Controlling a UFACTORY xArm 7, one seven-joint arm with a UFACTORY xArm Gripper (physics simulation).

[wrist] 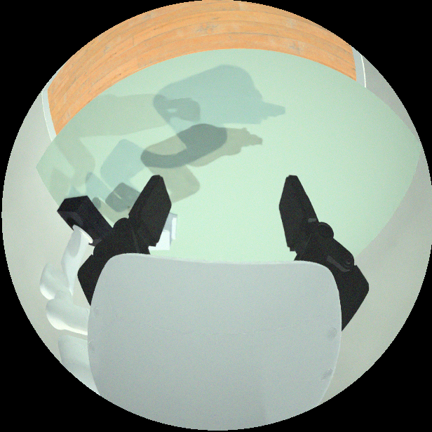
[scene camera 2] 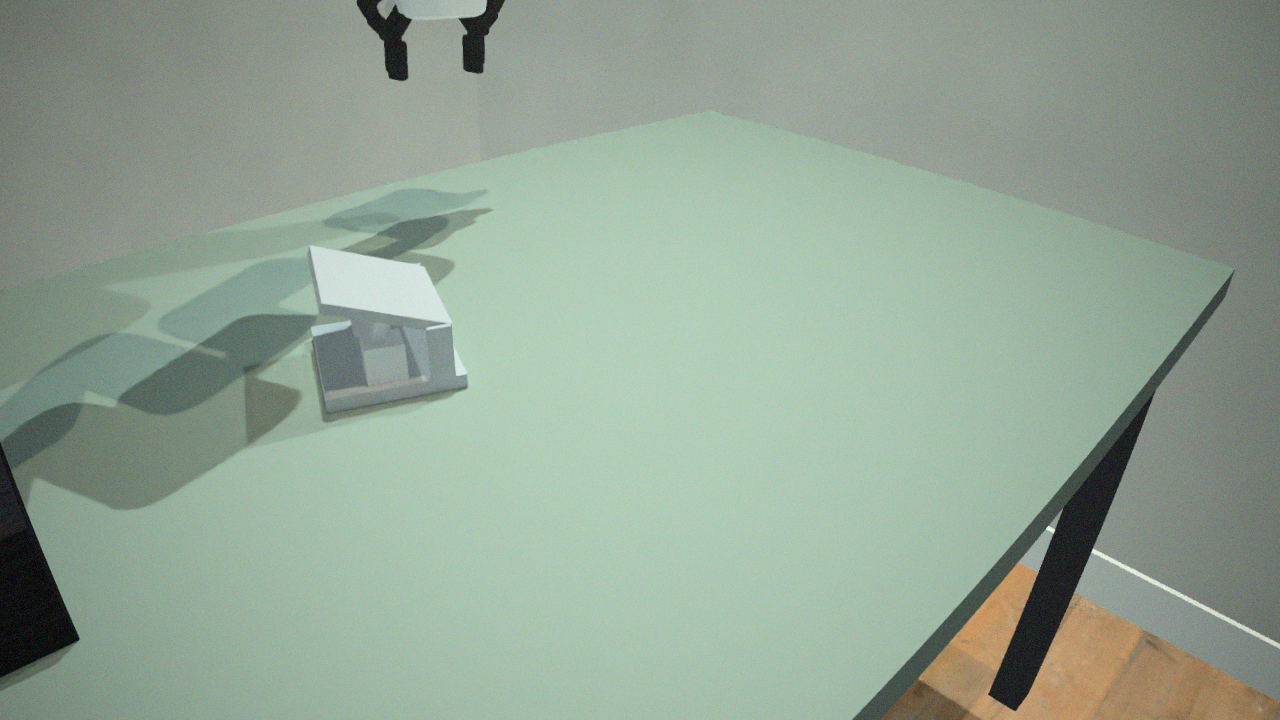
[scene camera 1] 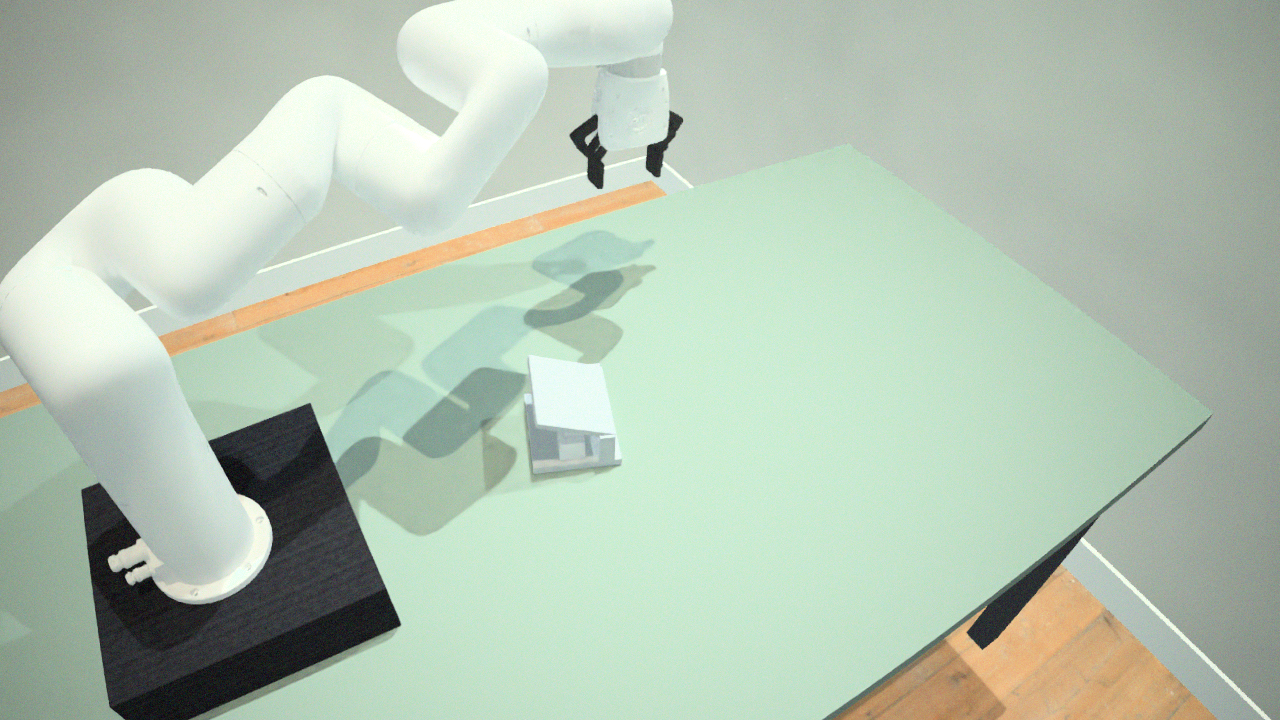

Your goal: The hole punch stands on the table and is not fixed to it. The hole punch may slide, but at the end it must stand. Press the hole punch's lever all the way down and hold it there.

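Seen in the pictures: gripper, fingertip midpoint: (scene camera 2: 436, 75) (scene camera 1: 624, 178); arm's base at its link origin: (scene camera 1: 212, 548).
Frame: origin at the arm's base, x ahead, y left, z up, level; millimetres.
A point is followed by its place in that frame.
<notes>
The white-grey hole punch (scene camera 1: 572, 420) {x 402, y -45, z -8 mm} (scene camera 2: 389, 358) {x 399, y -54, z -46 mm} (wrist: 172, 227) stands upright on the green table. Its flat lever (scene camera 1: 571, 394) {x 423, y -9, z -9 mm} (scene camera 2: 380, 284) {x 425, y -10, z -10 mm} is raised and slopes over the base, with a gap between them on the side facing the scene cameras. In the wrist view the hole punch is partly hidden behind the left finger. My gripper (scene camera 1: 628, 179) {x 662, y 234, z 77 mm} (scene camera 2: 435, 71) {x 662, y 234, z 77 mm} (wrist: 223, 188) is open and empty, pointing down. It hangs high above the table, well above the hole punch and towards the far side, touching nothing.
The green table (scene camera 1: 805, 447) {x 651, y -188, z -78 mm} (scene camera 2: 671, 447) {x 494, y -241, z -78 mm} (wrist: 240, 210) has its far edge beneath and behind the gripper in scene camera 1. The arm's black base block (scene camera 1: 295, 573) {x 66, y -72, z 0 mm} (scene camera 2: 26, 591) {x 124, y -132, z -35 mm} (wrist: 82, 210) is left of the hole punch. Arm shadows fall around the hole punch.
</notes>
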